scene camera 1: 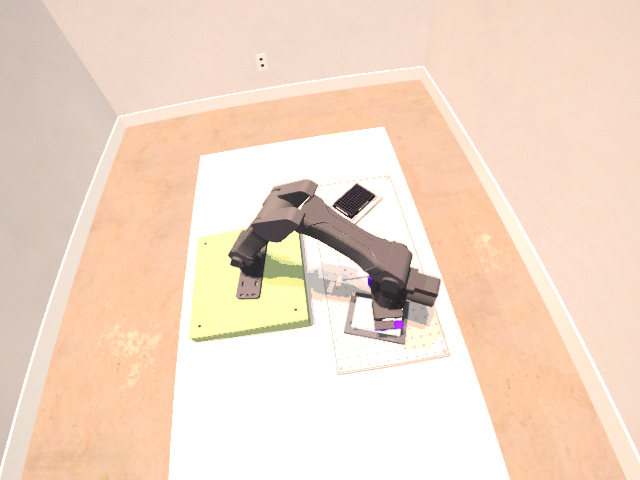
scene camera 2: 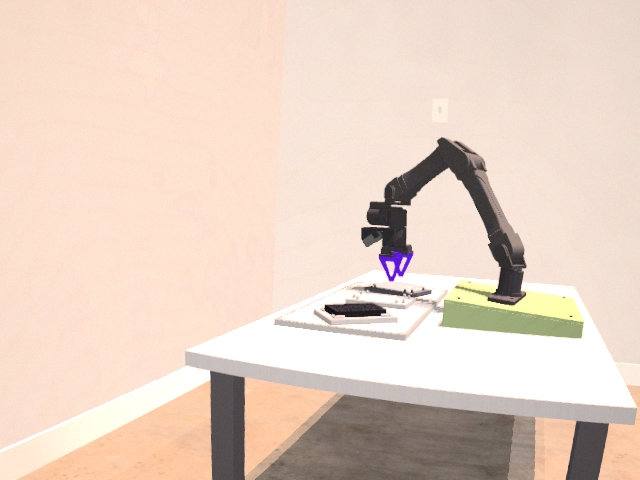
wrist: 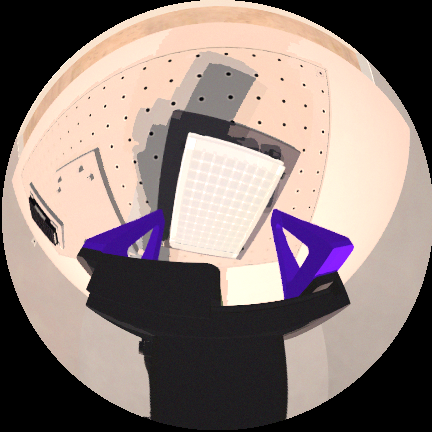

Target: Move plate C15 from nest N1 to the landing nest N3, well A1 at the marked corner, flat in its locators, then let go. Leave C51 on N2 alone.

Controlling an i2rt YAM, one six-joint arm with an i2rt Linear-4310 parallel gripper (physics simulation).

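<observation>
A white well plate (scene camera 1: 363, 315) (scene camera 2: 395, 286) (wrist: 225, 195) lies in a dark nest (scene camera 1: 377, 337) (wrist: 172, 150). A black well plate (scene camera 1: 354, 200) (scene camera 2: 355, 309) (wrist: 43, 220) sits on a white nest (scene camera 1: 368, 209) (scene camera 2: 356, 319). A pale nest (scene camera 2: 382, 301) (wrist: 90, 200) without a plate lies between them; the arm largely hides it in scene camera 1. No plate or nest labels or corner marks are readable. My gripper (scene camera 1: 385, 303) (scene camera 2: 396, 277) (wrist: 217, 214) is open, its purple fingers pointing down above the white plate. In the wrist view, the plate is slightly turned relative to the fingers.
The nests stand on a perforated board (scene camera 1: 361, 359) (scene camera 2: 351, 329) (wrist: 300, 100) on the white table (scene camera 1: 258, 413) (scene camera 2: 310, 361). The arm's base stands on a green block (scene camera 1: 248, 322) (scene camera 2: 511, 324) beside the board. The arm reaches across the board's middle.
</observation>
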